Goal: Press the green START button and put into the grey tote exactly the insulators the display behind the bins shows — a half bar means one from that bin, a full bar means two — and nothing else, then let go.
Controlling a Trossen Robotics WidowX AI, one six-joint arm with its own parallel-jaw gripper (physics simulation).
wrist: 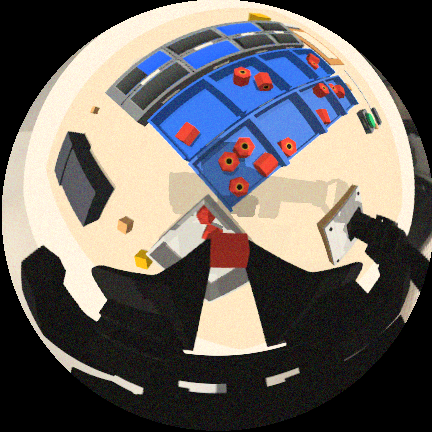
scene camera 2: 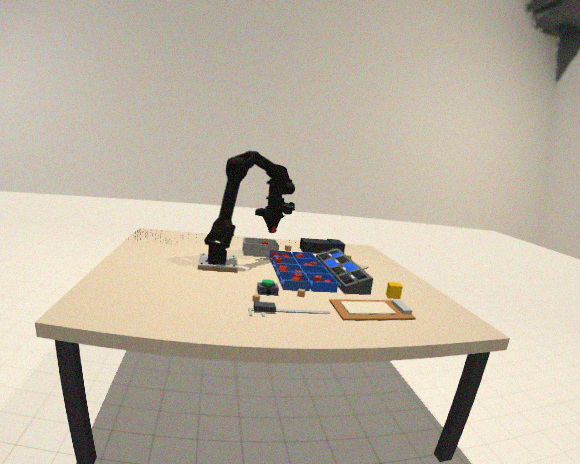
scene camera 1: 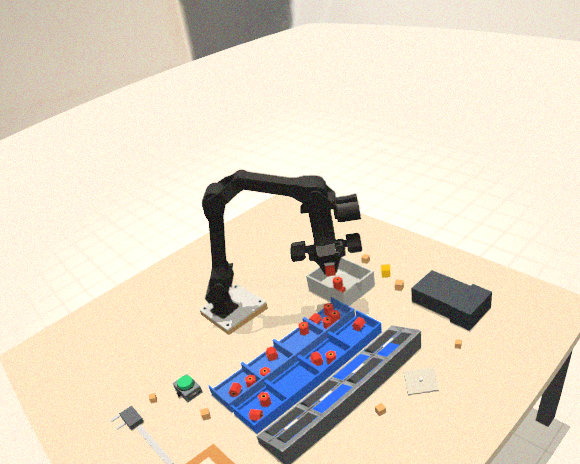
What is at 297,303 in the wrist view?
My gripper.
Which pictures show my gripper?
The wrist view, scene camera 2 and scene camera 1: all of them.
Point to a grey tote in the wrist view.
185,234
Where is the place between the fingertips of my gripper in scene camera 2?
272,231
